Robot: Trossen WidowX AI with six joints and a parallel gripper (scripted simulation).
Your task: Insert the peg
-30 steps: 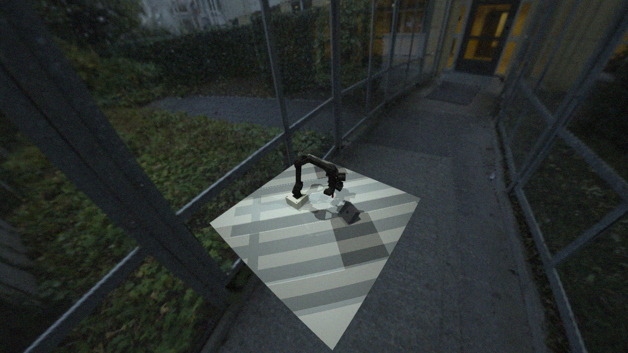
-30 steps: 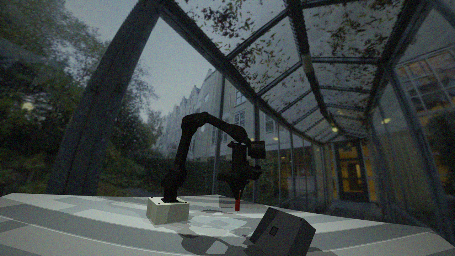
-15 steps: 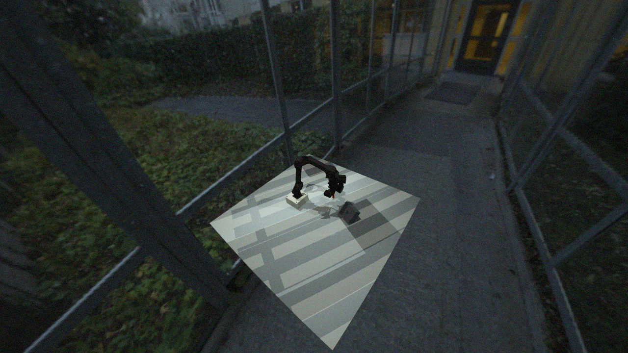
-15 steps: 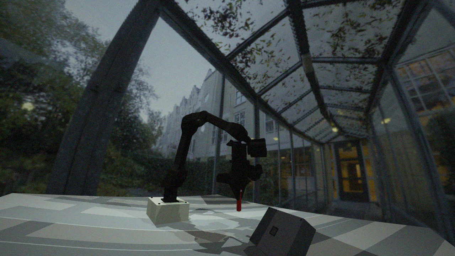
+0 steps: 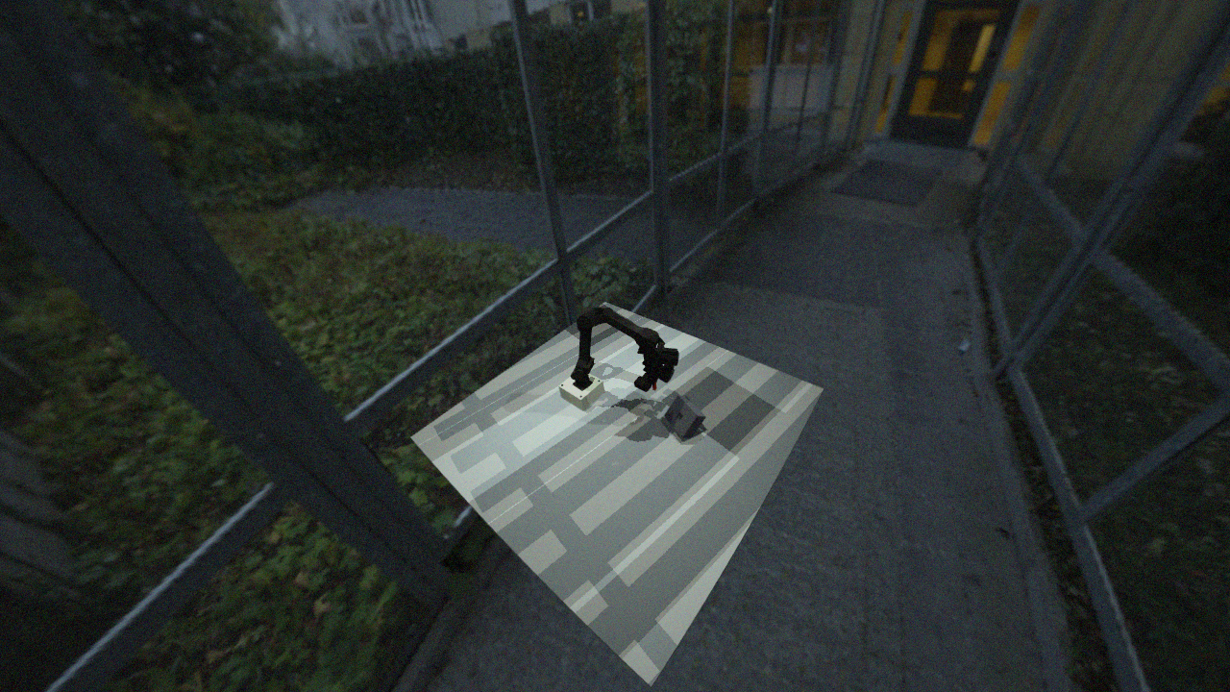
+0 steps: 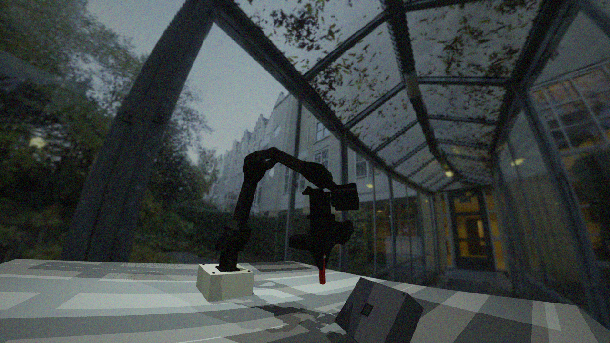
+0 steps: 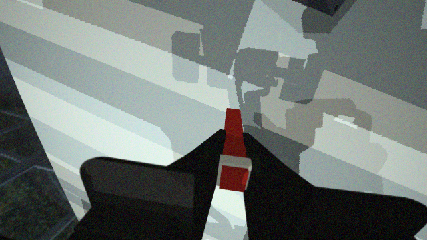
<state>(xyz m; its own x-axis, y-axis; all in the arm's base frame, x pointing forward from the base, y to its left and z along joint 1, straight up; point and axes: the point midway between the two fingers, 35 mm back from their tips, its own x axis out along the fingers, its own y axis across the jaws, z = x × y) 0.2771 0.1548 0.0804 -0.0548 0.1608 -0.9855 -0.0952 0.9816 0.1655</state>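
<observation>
The grey sloped panel lies 170 mm ahead of my gripper tip, 20 mm to the right of it and 60 mm below it. Also, from my gripper tip: red square peg (20 mm above).
</observation>
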